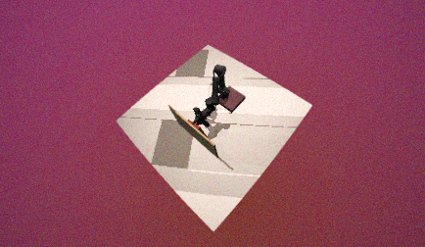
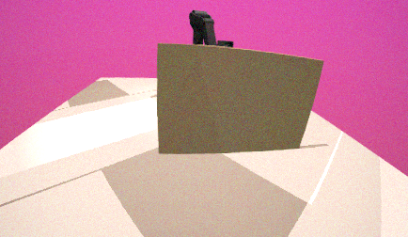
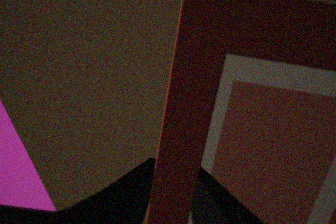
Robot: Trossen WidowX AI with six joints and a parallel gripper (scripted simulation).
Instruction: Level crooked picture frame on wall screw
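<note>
Now: gripper tip 50 mm above the picture frame and 20 mm to the right of it. The rest, counted from my gripper tip: wall panel 60 mm below, 20 mm to the left, 20 mm ahead.
</note>
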